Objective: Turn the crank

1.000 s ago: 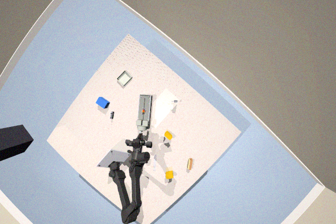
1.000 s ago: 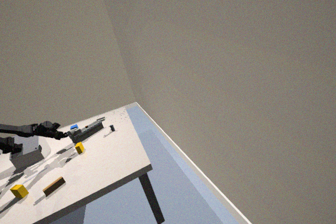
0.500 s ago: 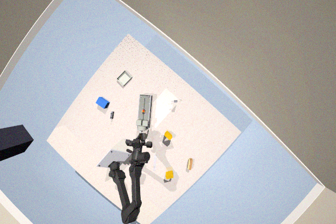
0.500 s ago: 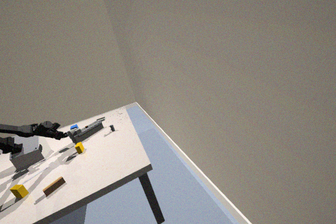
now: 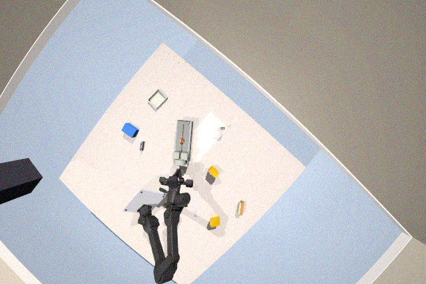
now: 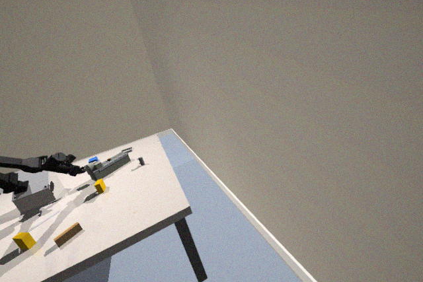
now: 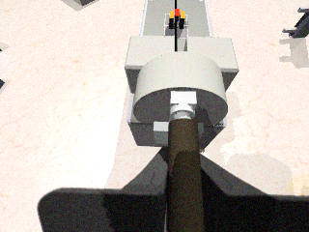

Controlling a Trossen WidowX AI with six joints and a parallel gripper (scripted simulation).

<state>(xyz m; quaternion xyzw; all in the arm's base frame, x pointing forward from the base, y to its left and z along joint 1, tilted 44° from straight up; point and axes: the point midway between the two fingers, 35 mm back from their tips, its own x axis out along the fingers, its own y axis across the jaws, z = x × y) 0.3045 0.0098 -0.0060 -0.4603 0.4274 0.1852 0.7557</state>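
The crank is 20 mm above my gripper tip. From my gripper tip the other things lie so: blue block: 410 mm to the left, 100 mm behind, 70 mm below; dark brown crank handle: 30 mm above, 10 mm to the right, 10 mm behind; red pointer: 130 mm ahead, 110 mm to the left, 10 mm below.
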